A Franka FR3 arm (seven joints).
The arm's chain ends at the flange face. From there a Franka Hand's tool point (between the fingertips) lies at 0.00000 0.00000 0.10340 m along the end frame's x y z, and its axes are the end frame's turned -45 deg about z.
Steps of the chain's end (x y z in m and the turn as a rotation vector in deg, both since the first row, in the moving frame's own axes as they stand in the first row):
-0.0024 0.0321 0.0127 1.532 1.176 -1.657
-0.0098 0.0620 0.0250 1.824 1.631 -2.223
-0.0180 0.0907 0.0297 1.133 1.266 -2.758
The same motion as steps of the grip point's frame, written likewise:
-0.0209 0.0205 0.0126 0.252 1.915 -1.657
-0.0464 0.0366 0.0249 0.136 2.443 -2.223
-0.0738 0.0515 0.0297 -0.094 1.696 -2.758

